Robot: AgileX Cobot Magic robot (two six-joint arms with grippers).
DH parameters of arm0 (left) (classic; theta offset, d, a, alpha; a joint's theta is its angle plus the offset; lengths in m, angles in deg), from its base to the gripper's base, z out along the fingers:
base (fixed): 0 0 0 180
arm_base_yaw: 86.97 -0.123 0 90
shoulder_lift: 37.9 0 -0.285 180
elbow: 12.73 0 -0.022 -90
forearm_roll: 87.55 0.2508 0 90
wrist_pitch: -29.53 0 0.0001 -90
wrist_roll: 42.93 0.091 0 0
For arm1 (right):
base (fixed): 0 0 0 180
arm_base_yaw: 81.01 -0.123 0 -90
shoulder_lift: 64.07 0 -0.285 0
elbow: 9.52 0 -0.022 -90
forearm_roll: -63.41 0.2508 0 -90
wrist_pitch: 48.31 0 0.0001 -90
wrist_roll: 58.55 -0.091 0 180
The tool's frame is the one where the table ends.
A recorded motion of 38 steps. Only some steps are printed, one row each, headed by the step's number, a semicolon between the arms.
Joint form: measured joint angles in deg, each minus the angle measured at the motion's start. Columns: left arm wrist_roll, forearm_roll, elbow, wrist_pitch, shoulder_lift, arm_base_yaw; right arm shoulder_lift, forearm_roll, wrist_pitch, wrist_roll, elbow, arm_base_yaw.
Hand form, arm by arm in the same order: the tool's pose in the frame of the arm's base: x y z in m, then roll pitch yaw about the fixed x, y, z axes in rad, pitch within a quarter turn. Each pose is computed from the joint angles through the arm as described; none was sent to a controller.
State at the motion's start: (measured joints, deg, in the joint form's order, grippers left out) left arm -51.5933 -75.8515 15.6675 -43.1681 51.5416 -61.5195; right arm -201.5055 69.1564 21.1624 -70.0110 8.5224 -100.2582
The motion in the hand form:
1: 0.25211 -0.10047 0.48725 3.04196 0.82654 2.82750; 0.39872 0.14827 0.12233 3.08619 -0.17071 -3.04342
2: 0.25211 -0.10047 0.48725 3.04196 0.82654 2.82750; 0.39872 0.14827 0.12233 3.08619 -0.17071 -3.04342
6: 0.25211 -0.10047 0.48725 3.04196 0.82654 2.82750; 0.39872 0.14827 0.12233 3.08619 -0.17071 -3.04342
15: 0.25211 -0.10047 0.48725 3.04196 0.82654 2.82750; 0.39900 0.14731 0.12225 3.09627 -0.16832 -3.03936
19: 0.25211 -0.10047 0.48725 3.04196 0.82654 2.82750; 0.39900 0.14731 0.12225 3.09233 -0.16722 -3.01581
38: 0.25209 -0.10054 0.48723 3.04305 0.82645 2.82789; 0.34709 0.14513 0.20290 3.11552 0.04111 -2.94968
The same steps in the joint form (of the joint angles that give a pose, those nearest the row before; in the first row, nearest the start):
1: 0.00 0.00 0.00 0.00 0.00 0.00; 0.00 0.00 0.00 0.00 0.00 0.00
2: 0.00 0.00 0.00 0.00 0.00 0.00; 0.00 0.00 0.00 0.00 0.00 0.00
6: 0.00 0.00 0.00 0.00 0.00 0.00; 0.00 0.00 0.00 0.00 0.00 0.00
15: 0.00 0.00 0.00 0.00 0.00 0.00; 0.00 -0.67 0.00 0.00 0.00 0.00
19: 0.00 0.00 0.00 0.00 0.00 0.00; 0.00 -0.67 0.00 1.33 0.00 0.00
38: 0.00 -0.05 0.00 0.00 0.00 0.00; 19.45 -4.63 -5.82 0.51 -13.80 -3.20

